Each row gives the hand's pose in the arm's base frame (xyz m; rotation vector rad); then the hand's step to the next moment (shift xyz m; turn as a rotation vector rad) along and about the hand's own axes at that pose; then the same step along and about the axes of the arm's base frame.
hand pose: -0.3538 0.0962 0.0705 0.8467 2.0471 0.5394
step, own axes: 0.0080 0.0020 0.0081 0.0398 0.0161 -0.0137
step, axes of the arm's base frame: 0.0040 0.0078 -0.0076 -0.0222 0.0391 -0.0035
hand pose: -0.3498 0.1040 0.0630 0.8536 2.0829 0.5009
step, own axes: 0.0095 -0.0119 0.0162 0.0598 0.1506 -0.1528
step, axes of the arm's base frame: 0.0041 -0.0005 -0.0218 -0.0894 0.1392 0.1491
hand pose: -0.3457 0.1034 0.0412 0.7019 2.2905 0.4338
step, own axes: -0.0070 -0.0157 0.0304 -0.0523 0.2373 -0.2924
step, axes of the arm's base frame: 0.0199 -0.0134 -0.0253 -0.0872 0.1268 0.3477
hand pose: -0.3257 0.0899 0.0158 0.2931 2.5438 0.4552
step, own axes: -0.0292 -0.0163 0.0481 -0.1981 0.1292 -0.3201
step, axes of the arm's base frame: 0.0485 -0.0111 -0.0310 0.0070 -0.0228 0.3973
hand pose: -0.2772 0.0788 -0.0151 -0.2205 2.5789 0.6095
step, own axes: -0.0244 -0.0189 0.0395 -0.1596 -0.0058 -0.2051
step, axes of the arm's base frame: 0.0425 0.0024 -0.0264 0.0559 -0.0918 0.2367
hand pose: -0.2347 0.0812 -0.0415 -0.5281 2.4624 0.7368
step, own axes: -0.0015 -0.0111 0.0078 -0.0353 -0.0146 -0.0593
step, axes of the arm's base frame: 0.0094 -0.0037 -0.0091 0.0139 -0.0389 0.0572
